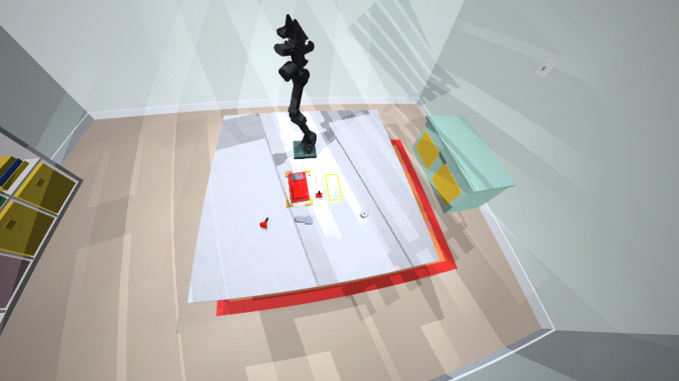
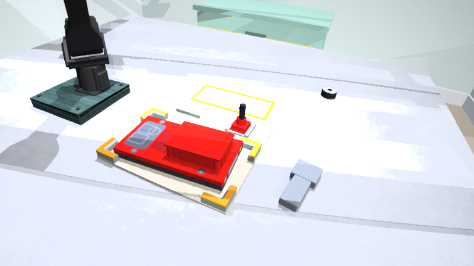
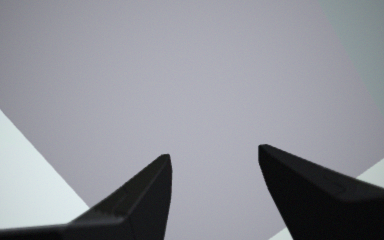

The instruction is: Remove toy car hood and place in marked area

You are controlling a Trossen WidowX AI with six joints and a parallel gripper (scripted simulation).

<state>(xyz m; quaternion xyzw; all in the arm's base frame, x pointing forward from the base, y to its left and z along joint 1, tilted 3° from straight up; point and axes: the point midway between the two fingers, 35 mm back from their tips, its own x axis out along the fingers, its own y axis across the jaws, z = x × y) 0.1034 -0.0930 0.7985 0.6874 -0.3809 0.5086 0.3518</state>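
My gripper tip is now 230 mm short of the red hood, 30 mm to the left of it and 820 mm above it. From my gripper tip the other things lie so: black wheel: 440 mm ahead, 320 mm to the left, 850 mm below; small base: 270 mm ahead, 90 mm to the left, 830 mm below.
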